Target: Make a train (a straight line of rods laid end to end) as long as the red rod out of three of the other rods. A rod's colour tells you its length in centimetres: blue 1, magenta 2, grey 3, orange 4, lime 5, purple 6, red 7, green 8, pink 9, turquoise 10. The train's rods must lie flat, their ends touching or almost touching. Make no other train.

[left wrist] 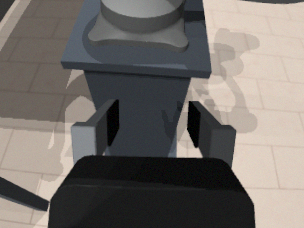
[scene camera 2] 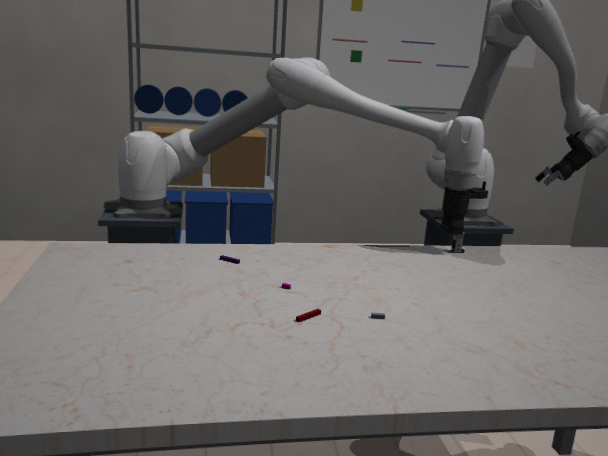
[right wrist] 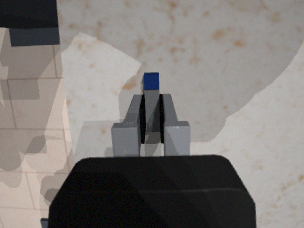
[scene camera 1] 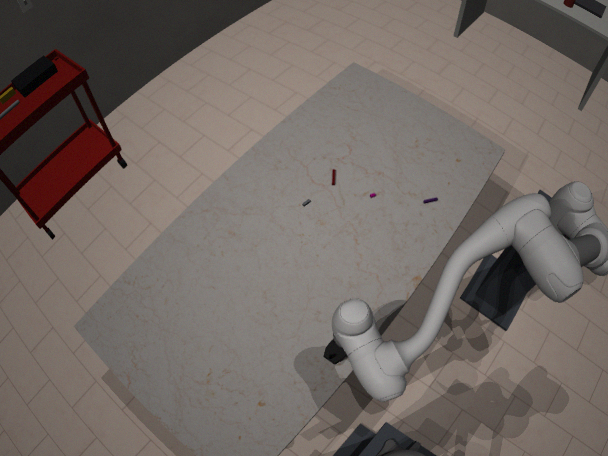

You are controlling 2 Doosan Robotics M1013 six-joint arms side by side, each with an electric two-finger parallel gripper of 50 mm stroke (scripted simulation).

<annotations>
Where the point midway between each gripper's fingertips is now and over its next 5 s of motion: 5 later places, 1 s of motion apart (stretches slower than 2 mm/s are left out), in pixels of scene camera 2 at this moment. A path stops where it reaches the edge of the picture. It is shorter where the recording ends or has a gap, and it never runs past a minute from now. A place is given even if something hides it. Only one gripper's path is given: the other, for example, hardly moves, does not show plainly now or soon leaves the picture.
The right gripper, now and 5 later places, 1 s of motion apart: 456,250; 460,224; 460,234; 447,256; 412,276; 380,289
</annotations>
